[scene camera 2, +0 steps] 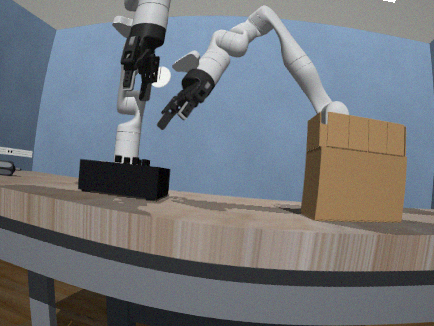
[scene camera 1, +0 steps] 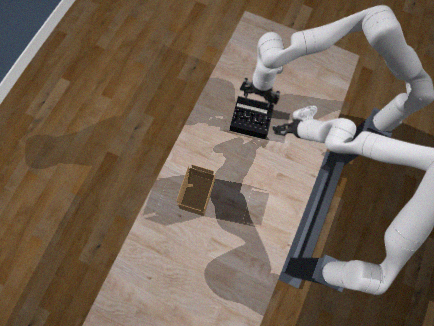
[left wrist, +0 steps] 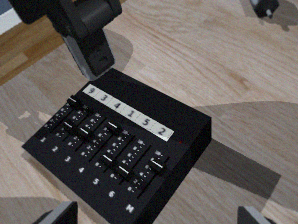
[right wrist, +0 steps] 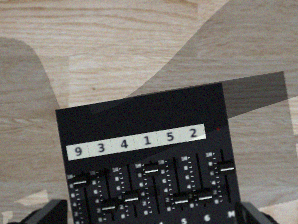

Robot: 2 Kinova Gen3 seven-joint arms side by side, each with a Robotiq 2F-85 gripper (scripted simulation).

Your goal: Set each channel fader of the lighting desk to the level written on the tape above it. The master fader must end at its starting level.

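I see a cardboard box in scene camera 2 and in scene camera 1. On the cardboard box, (scene camera 2: 358,185) and (scene camera 1: 186,185) are the same spot. In the left wrist view the box is out of frame, and in the right wrist view the box is out of frame.
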